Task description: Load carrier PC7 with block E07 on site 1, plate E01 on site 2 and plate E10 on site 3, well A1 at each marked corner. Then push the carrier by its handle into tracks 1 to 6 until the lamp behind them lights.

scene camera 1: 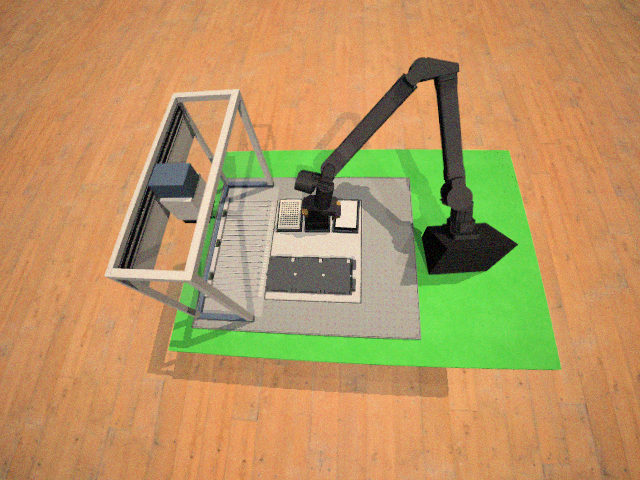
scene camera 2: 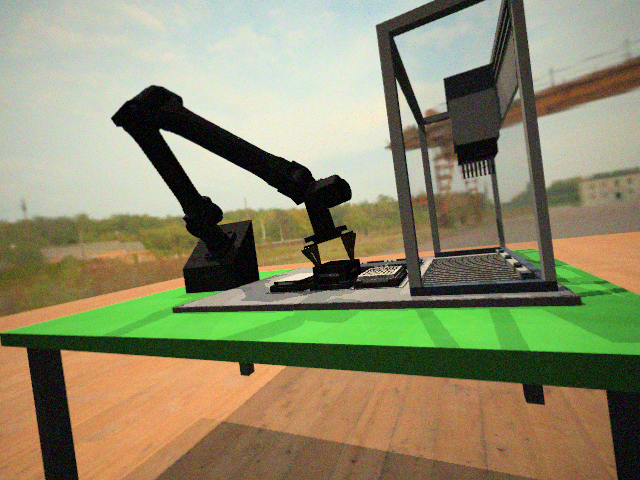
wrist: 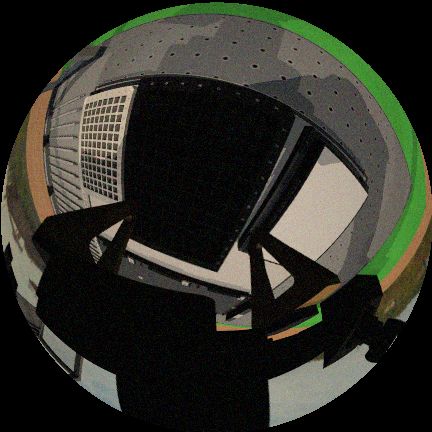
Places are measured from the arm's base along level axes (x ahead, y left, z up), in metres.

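Where they show: gripper, between the fingertips: (scene camera 1: 319, 218) (wrist: 196, 219); arm's base, origin of its link: (scene camera 1: 460, 233) (scene camera 2: 221, 246) (wrist: 360, 327).
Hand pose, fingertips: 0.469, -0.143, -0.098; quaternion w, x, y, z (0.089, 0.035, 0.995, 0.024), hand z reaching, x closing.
Each offset is from my fingertips to the top centre of the thing, as dx, dy, dz. Level surfaces: height alone.
My gripper (scene camera 1: 321, 218) (scene camera 2: 334, 260) (wrist: 196, 219) is open and empty, fingers pointing down close above the tall black block @[+0.011, -0.029, +0.016] (scene camera 1: 317, 224) (scene camera 2: 336, 271) (wrist: 200, 150), the middle of three labware pieces. The cream well-grid piece @[+0.120, -0.038, -0.013] (scene camera 1: 289, 214) (scene camera 2: 381, 273) (wrist: 102, 145) sits on its track side. The piece with a plain white top @[-0.103, -0.020, -0.013] (scene camera 1: 346, 214) (scene camera 2: 293, 282) (wrist: 320, 200) sits on its other side. The dark grey carrier @[+0.041, +0.216, -0.009] (scene camera 1: 310, 275) (wrist: 165, 280) lies on the white board, its handle end away from the tracks. No labels or corner marks are readable. The arm partly hides the block in scene camera 1.
The slotted track deck (scene camera 1: 240, 242) (scene camera 2: 465, 269) (wrist: 65, 150) lies under a tall frame (scene camera 1: 214, 170) (scene camera 2: 400, 155). A pipetting head (scene camera 1: 175, 180) (scene camera 2: 473, 111) hangs inside it. The white board (scene camera 1: 315, 245) lies on a grey perforated base @[dz -0.039] (scene camera 1: 387, 310) (wrist: 200, 45).
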